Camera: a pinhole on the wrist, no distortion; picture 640 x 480 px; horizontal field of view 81.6 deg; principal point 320.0 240.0 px. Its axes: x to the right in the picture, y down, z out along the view. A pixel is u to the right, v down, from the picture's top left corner.
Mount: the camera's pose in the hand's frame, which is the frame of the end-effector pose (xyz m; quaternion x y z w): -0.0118 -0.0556 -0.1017 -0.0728 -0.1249 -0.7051 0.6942
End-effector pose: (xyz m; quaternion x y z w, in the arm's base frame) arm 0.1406 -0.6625 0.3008 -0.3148 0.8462 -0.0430 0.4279
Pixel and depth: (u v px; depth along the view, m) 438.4 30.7 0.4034
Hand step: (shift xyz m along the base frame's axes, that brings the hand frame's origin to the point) 0.3787 0.1608 0.0203
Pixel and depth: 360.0 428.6 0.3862
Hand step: 0.1483 -0.0224 -0.2978
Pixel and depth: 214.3 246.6 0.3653
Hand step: 0.1055 0.1758 -0.1687
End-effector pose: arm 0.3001 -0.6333 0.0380 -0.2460 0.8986 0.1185 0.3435
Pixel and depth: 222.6 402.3 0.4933
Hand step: -0.0212 0.2463 -0.3658
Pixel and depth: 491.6 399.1 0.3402
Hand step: 0.1472 -0.0281 -0.2815
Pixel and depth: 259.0 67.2 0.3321
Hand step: 0.1802 0.2168 -0.0086
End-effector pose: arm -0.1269 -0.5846 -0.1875 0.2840 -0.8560 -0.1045 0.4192
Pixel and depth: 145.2 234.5 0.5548
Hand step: -0.3912 0.2946 -0.1126
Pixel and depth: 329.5 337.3 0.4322
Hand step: -0.3072 -0.0163 -0.1346
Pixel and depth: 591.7 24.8 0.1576
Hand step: 0.0481 -0.0372 -0.1747
